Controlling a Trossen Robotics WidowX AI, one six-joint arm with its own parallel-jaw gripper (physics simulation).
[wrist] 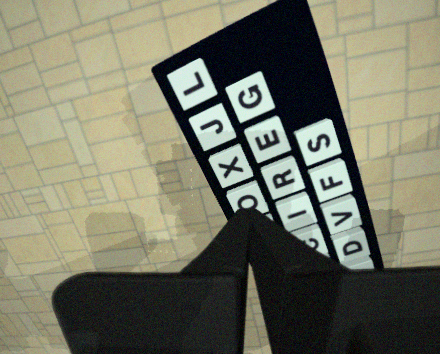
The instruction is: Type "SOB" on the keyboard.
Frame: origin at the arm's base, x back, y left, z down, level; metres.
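Seen in the pictures: gripper, between the fingertips: (246,218).
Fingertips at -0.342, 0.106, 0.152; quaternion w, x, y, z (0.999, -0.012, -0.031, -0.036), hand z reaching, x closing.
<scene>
A point is followed by its place in that frame, as x, y, z.
A black keyboard (280,45) {-0.333, 0.034, 0.173} with white lettered keys lies slanted across the upper middle and right of the wrist view. The S key (318,142) {-0.312, 0.073, 0.168} is at the upper end of the right-hand row. The O key (246,200) {-0.342, 0.105, 0.168} is in the left-hand row, below the X key (231,167) {-0.351, 0.088, 0.168}, and its lower edge is partly covered by the fingertips. The B key does not show. My gripper (246,218) {-0.342, 0.106, 0.152} is shut and empty. Its tips overlap the lower edge of the O key in the view; whether they touch it I cannot tell. The near part of the keyboard is hidden behind the fingers.
The keyboard lies on a tan, stone-patterned surface (75,125) {-0.440, 0.075, 0.185}. Other keys in view include the L key (192,84) {-0.370, 0.051, 0.168}, the G key (250,96) {-0.344, 0.055, 0.168} and the D key (352,247) {-0.283, 0.129, 0.168}. Dark shadows fall on the surface left and right of the keyboard.
</scene>
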